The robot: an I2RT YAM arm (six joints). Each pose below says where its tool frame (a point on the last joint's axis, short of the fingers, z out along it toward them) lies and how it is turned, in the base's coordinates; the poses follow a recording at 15 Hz.
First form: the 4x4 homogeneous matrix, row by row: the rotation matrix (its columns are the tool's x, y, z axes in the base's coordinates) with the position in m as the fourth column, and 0 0 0 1 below. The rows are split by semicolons.
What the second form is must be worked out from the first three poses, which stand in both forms.
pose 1, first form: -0.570 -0.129 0.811 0.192; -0.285 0.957 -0.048 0.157; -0.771 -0.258 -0.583 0.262; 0 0 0 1
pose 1, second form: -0.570 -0.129 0.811 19.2; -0.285 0.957 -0.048 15.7; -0.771 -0.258 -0.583 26.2; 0 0 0 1
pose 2, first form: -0.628 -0.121 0.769 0.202; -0.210 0.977 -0.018 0.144; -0.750 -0.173 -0.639 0.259; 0 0 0 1
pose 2, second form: -0.628 -0.121 0.769 20.2; -0.210 0.977 -0.018 14.4; -0.750 -0.173 -0.639 25.9; 0 0 0 1
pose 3, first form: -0.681 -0.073 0.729 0.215; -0.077 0.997 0.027 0.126; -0.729 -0.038 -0.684 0.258; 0 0 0 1
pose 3, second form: -0.681 -0.073 0.729 21.5; -0.077 0.997 0.027 12.6; -0.729 -0.038 -0.684 25.8; 0 0 0 1
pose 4, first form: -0.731 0.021 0.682 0.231; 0.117 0.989 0.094 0.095; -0.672 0.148 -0.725 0.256; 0 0 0 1
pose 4, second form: -0.731 0.021 0.682 23.1; 0.117 0.989 0.094 9.5; -0.672 0.148 -0.725 25.6; 0 0 0 1
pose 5, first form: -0.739 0.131 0.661 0.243; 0.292 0.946 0.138 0.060; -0.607 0.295 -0.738 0.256; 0 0 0 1
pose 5, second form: -0.739 0.131 0.661 24.3; 0.292 0.946 0.138 6.0; -0.607 0.295 -0.738 25.6; 0 0 0 1
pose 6, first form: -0.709 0.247 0.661 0.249; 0.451 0.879 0.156 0.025; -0.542 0.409 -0.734 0.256; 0 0 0 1
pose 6, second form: -0.709 0.247 0.661 24.9; 0.451 0.879 0.156 2.5; -0.542 0.409 -0.734 25.6; 0 0 0 1
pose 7, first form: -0.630 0.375 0.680 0.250; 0.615 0.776 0.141 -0.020; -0.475 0.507 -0.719 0.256; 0 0 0 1
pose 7, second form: -0.630 0.375 0.680 25.0; 0.615 0.776 0.141 -2.0; -0.475 0.507 -0.719 25.6; 0 0 0 1
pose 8, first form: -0.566 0.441 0.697 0.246; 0.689 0.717 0.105 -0.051; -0.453 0.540 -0.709 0.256; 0 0 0 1
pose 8, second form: -0.566 0.441 0.697 24.6; 0.689 0.717 0.105 -5.1; -0.453 0.540 -0.709 25.6; 0 0 0 1
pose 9, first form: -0.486 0.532 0.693 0.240; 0.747 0.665 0.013 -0.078; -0.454 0.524 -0.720 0.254; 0 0 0 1
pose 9, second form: -0.486 0.532 0.693 24.0; 0.747 0.665 0.013 -7.8; -0.454 0.524 -0.720 25.4; 0 0 0 1
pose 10, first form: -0.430 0.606 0.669 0.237; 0.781 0.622 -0.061 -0.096; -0.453 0.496 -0.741 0.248; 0 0 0 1
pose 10, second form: -0.430 0.606 0.669 23.7; 0.781 0.622 -0.061 -9.6; -0.453 0.496 -0.741 24.8; 0 0 0 1
